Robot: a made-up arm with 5 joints.
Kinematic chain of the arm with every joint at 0, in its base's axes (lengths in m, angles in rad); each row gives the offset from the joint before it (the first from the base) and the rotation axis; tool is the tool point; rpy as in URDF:
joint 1: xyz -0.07 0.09 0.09 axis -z
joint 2: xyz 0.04 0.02 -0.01 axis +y
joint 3: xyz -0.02 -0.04 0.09 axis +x
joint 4: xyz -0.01 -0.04 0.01 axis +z
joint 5: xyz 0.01 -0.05 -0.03 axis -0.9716 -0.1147 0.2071
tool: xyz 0.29 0 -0.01 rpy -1.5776 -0.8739 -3.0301
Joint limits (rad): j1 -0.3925..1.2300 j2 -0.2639..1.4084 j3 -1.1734..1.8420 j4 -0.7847..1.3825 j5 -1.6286..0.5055
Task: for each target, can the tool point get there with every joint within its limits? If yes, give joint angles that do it. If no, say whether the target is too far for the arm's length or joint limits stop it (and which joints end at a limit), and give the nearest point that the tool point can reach.
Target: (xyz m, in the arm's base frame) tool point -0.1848 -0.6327 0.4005
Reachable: no: too far | nearest point -0.1348 -0.3179 0.2516 | short by 0.352 m
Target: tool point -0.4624 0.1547 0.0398
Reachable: no: joint limits stop it (at a limit: joint 1, joint 2, joint 4) | nearest point -0.3210 0.0740 -0.0607 | short by 0.191 m
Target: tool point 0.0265 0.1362 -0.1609
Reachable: yes | joints -0.0555 0.5304 1.5832 -0.6054 -0.6020
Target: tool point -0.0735 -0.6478 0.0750
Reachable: no: too far | nearest point -0.0721 -0.3611 0.0771 | short by 0.287 m
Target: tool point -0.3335 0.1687 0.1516
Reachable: no: joint limits stop it (at a limit: joint 1, joint 2, joint 4, joint 5) | nearest point -0.1815 0.1597 0.0132 | short by 0.206 m
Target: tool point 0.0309 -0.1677 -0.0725
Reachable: yes | joints 0.8138 0.6273 0.5328 -0.0780 -0.0549
